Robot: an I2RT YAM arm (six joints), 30 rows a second.
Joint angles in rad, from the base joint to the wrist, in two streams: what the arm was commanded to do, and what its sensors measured. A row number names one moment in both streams.
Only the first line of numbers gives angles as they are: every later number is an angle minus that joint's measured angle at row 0.
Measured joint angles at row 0:
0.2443, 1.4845, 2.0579, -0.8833, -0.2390, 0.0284
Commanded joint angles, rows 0 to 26:
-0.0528, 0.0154, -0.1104, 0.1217, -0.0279, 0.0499
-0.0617, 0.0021, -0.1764, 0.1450, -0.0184, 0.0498
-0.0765, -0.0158, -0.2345, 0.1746, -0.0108, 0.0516
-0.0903, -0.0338, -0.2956, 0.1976, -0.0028, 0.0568
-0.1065, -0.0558, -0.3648, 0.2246, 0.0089, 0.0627
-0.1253, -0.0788, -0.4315, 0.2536, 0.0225, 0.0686
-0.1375, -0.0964, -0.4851, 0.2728, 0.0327, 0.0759
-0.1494, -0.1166, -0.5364, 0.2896, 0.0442, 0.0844
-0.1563, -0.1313, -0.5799, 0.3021, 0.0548, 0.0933
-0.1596, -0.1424, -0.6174, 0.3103, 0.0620, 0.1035
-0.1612, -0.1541, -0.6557, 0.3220, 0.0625, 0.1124
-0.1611, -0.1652, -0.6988, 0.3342, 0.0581, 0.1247
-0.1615, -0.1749, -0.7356, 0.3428, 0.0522, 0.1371
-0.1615, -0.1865, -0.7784, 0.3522, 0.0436, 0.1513
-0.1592, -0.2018, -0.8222, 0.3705, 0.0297, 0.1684
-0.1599, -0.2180, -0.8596, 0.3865, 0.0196, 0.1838
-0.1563, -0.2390, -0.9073, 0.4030, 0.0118, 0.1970
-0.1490, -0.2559, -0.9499, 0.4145, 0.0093, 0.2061
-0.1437, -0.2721, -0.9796, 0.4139, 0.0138, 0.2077
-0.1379, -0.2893, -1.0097, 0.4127, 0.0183, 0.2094
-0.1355, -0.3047, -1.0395, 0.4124, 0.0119, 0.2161
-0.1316, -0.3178, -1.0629, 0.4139, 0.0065, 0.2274
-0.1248, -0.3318, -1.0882, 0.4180, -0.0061, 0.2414
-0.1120, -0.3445, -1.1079, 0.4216, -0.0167, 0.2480
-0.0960, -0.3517, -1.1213, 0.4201, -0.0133, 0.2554
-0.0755, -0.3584, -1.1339, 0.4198, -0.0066, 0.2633
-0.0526, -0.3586, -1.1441, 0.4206, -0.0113, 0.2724
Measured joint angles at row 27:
-0.0801, -0.3498, -1.1082, 0.4299, -0.0420, 0.2289
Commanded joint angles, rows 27 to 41:
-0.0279, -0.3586, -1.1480, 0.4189, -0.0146, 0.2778
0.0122, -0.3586, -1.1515, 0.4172, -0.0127, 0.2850
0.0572, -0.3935, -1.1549, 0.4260, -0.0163, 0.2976
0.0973, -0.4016, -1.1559, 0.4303, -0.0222, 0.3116
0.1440, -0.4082, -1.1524, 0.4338, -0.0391, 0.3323
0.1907, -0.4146, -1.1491, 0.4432, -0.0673, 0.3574
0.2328, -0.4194, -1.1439, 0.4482, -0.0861, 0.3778
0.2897, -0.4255, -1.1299, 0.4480, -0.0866, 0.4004
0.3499, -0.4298, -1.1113, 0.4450, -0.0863, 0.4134
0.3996, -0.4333, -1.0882, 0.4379, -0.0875, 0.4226
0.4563, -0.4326, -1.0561, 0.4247, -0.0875, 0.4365
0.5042, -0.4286, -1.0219, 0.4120, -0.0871, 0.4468
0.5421, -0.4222, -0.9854, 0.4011, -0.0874, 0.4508
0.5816, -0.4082, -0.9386, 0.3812, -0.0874, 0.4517
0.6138, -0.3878, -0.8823, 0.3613, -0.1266, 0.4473
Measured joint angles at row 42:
0.5444, -0.4009, -1.0018, 0.3925, -0.0721, 0.4246
